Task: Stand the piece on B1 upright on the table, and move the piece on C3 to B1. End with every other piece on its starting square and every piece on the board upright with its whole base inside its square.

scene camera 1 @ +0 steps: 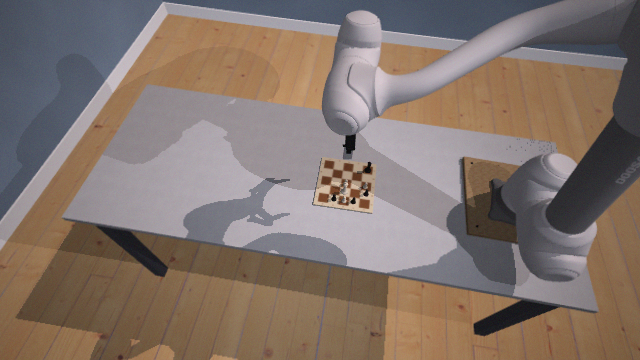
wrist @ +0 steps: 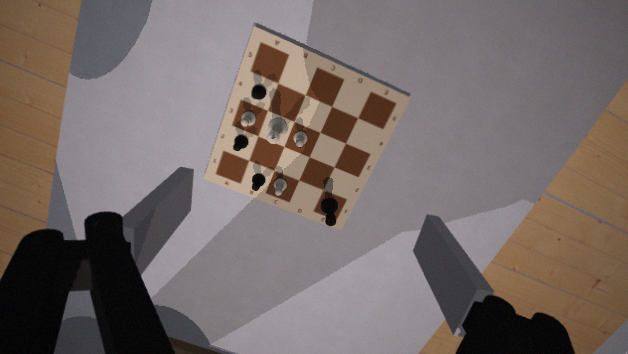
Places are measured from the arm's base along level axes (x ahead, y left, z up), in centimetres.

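Where they show: gripper, fingertip midpoint: (scene camera 1: 345,139) (wrist: 309,212); arm's base, link origin: (scene camera 1: 514,205).
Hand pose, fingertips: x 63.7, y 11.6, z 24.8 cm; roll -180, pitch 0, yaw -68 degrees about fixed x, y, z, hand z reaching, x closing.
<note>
Things, the pixels of their top centre, and the offset from my fingertips.
- chessboard, top centre: (wrist: 302,140) (scene camera 1: 346,183) dy -0.2, dx -2.6, dz -25.4 cm
- small black piece, top centre: (wrist: 255,188) (scene camera 1: 367,190) dy +1.9, dx -11.0, dz -22.3 cm
- taller white piece, top centre: (wrist: 272,139) (scene camera 1: 345,182) dy +3.5, dx -3.0, dz -19.1 cm
- A4, top centre: (wrist: 254,95) (scene camera 1: 334,195) dy +7.9, dx -0.3, dz -22.3 cm
- A2, top centre: (wrist: 236,148) (scene camera 1: 354,197) dy +6.7, dx -7.4, dz -22.3 cm
- E1, top centre: (wrist: 331,223) (scene camera 1: 369,162) dy -9.0, dx -8.9, dz -20.2 cm
- A3, top centre: (wrist: 244,123) (scene camera 1: 344,196) dy +7.4, dx -4.0, dz -22.3 cm
- C1, top centre: (wrist: 278,193) (scene camera 1: 366,182) dy -1.1, dx -9.9, dz -22.3 cm
The chessboard (scene camera 1: 318,192) (wrist: 401,100) lies on the table. A small black piece (scene camera 1: 366,193) (wrist: 258,180) stands upright on B1. A small white piece (scene camera 1: 345,184) (wrist: 300,138) stands upright on C3, beside a taller white piece (scene camera 1: 344,190) (wrist: 277,127) on B3. My gripper (scene camera 1: 348,154) (wrist: 309,212) is open and empty. It hangs above the table at the board's far edge in the scene view. In the wrist view its fingers stand wide apart, with the board beyond them.
Black pieces stand on A4 (scene camera 1: 334,198) (wrist: 258,92), A2 (scene camera 1: 353,201) (wrist: 240,142) and E1 (scene camera 1: 368,168) (wrist: 329,205). White pieces stand on A3 (scene camera 1: 344,200) (wrist: 248,118) and C1 (scene camera 1: 365,186) (wrist: 280,185). The brown mounting plate (scene camera 1: 472,200) is at the table's right.
</note>
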